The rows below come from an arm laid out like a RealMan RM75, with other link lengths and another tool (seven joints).
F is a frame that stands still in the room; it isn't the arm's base.
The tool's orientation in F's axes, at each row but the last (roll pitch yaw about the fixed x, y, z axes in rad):
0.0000 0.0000 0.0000
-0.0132 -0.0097 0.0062
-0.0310 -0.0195 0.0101
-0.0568 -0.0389 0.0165
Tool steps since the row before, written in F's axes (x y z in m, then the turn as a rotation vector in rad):
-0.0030 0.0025 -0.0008 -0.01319 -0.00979 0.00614
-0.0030 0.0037 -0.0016 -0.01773 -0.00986 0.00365
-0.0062 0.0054 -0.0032 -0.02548 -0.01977 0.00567
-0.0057 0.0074 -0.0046 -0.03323 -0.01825 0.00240
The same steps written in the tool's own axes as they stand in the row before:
-0.0030 0.0025 -0.0008 -0.01319 -0.00979 0.00614
-0.0030 0.0037 -0.0015 -0.01775 -0.00980 0.00369
-0.0062 0.0056 -0.0029 -0.02556 -0.01969 0.00556
-0.0058 0.0077 -0.0039 -0.03341 -0.01788 0.00269

